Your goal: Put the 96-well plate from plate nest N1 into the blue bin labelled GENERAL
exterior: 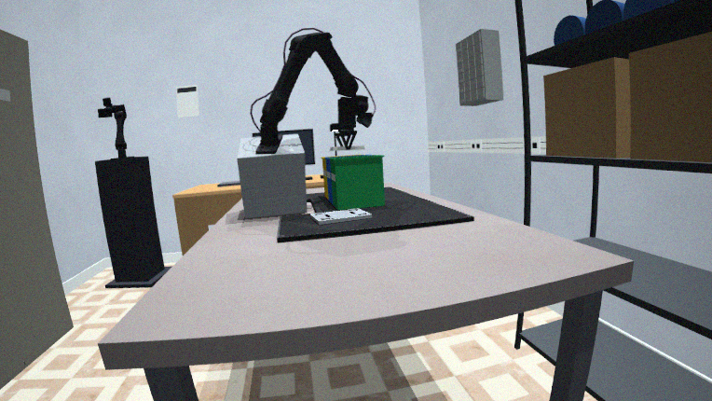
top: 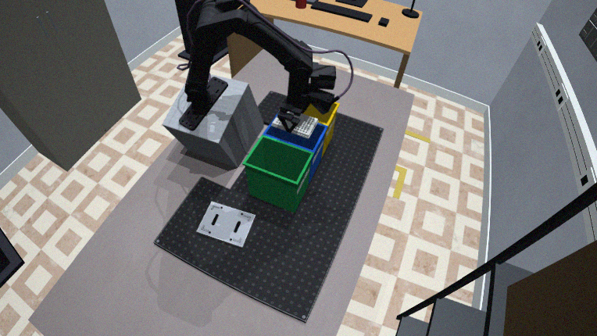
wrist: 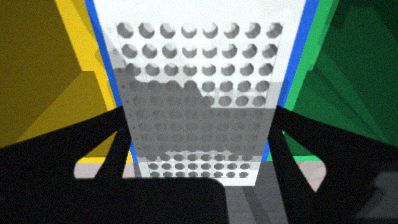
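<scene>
Now: hand 120 mm above the blue bin and 10 mm short of it. Round my hand: white 96-well plate right at my hand; then yellow bin 130 mm to the left, 120 mm below, 10 mm behind; then green bin 130 mm to the right, 120 mm below, 30 mm ahead.
</scene>
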